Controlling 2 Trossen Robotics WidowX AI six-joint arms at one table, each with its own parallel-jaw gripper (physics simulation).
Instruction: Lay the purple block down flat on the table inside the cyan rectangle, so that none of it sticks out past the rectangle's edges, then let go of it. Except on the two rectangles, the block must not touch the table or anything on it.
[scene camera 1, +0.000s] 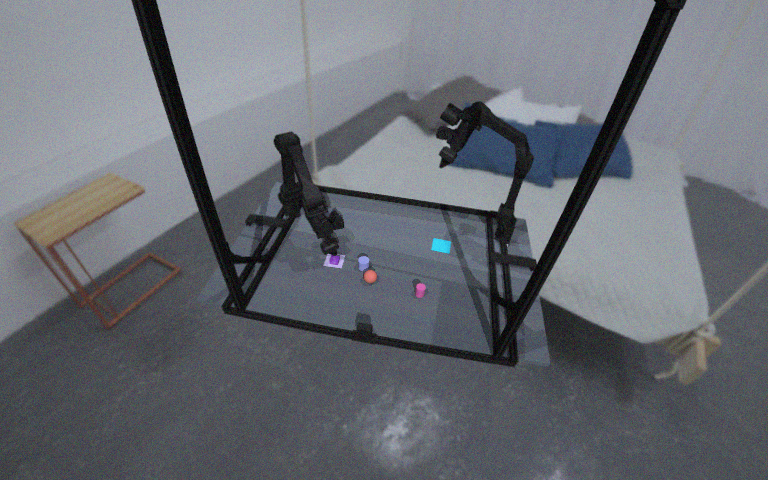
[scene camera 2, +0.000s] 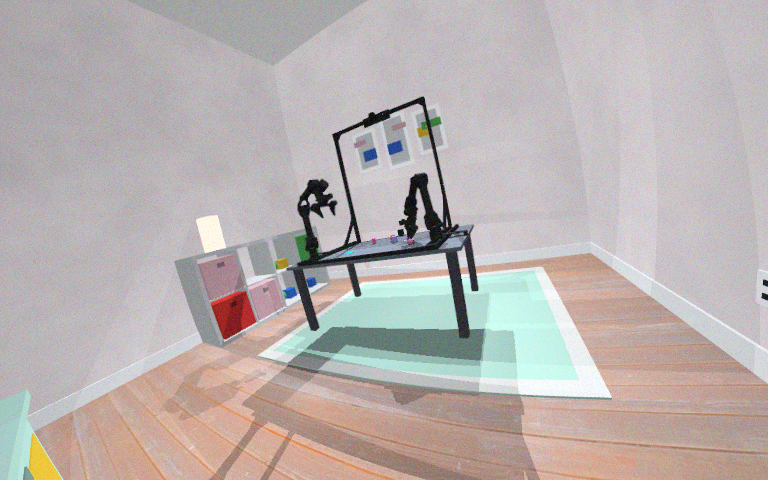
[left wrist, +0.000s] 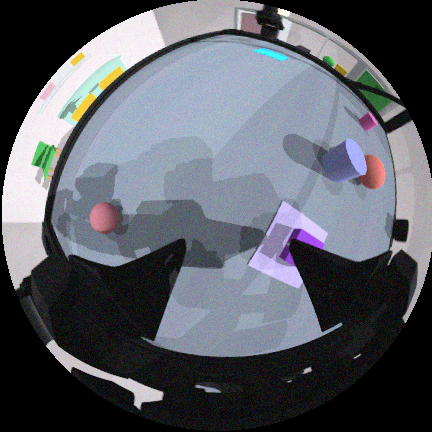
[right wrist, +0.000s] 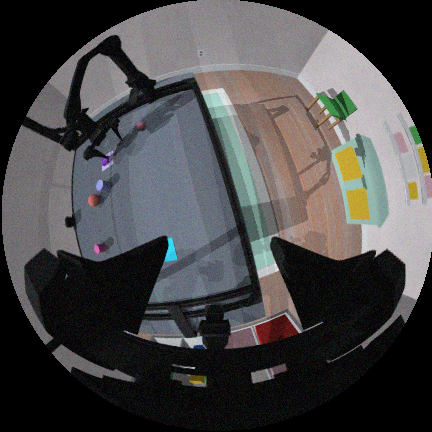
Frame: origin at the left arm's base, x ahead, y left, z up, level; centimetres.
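Seen in the pictures: left gripper, fingertip midpoint: (scene camera 2: 409, 238) (left wrist: 239, 244) (right wrist: 114, 148); right gripper, fingertip midpoint: (scene camera 1: 444, 162) (scene camera 2: 329, 216) (right wrist: 220, 241); left arm's base, origin of the base link: (scene camera 1: 291, 210) (scene camera 2: 437, 238) (right wrist: 150, 95); right arm's base, origin of the base link: (scene camera 1: 503, 237) (scene camera 2: 314, 257) (right wrist: 214, 311).
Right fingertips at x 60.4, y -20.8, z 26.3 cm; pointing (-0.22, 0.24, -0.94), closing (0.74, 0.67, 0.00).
Note:
Pixels of each thing's top centre, then the offset from my right fingertips to it. "spot": a spot on its surface instead.
- purple block, middle of its top: (left wrist: 307, 252) (scene camera 1: 334, 258) (right wrist: 103, 159) dx -49.9, dy -13.2, dz -26.3 cm
- lilac rectangle, surface spot: (left wrist: 295, 211) spot: dx -46.1, dy -12.8, dz -28.1 cm
- flat cyan rectangle, surface spot: (right wrist: 171, 250) (scene camera 1: 443, 241) spot: dx -3.9, dy -16.3, dz -28.1 cm
- blue-violet cylinder, middle of its top: (left wrist: 356, 155) (scene camera 1: 363, 260) (right wrist: 98, 184) dx -40.3, dy -19.7, dz -24.1 cm
- orange-red ball, middle of its top: (left wrist: 383, 167) (scene camera 1: 370, 271) (right wrist: 88, 199) dx -40.2, dy -26.8, dz -23.2 cm
- magenta cylinder, middle of its top: (scene camera 1: 420, 286) (right wrist: 96, 248) dx -25.3, dy -38.4, dz -24.1 cm
- pink ball, middle of its top: (left wrist: 91, 217) (right wrist: 138, 122) dx -47.0, dy +6.9, dz -24.8 cm
The purple block (scene camera 1: 334, 259) (left wrist: 311, 237) (right wrist: 104, 161) rests on the lilac rectangle (scene camera 1: 327, 263) (left wrist: 295, 211). In the left wrist view its near part is hidden behind the right-hand finger. My left gripper (left wrist: 239, 244) (right wrist: 114, 148) is open and empty, low over the table. In that wrist view the gap between its fingers lies to the left of the block. The flat cyan rectangle (scene camera 1: 441, 245) (scene camera 2: 351, 252) (left wrist: 271, 54) (right wrist: 171, 250) is bare, on the table's far side from the left arm. My right gripper (right wrist: 220, 241) (scene camera 2: 327, 215) is open and empty, high above the table.
A blue-violet cylinder (scene camera 1: 363, 263) (left wrist: 345, 160) and an orange-red ball (scene camera 1: 370, 276) (left wrist: 373, 172) stand close together beside the lilac rectangle. A magenta cylinder (scene camera 1: 420, 290) (right wrist: 100, 248) stands farther off. A pink ball (left wrist: 104, 218) (right wrist: 141, 125) lies left of the gripper in the left wrist view.

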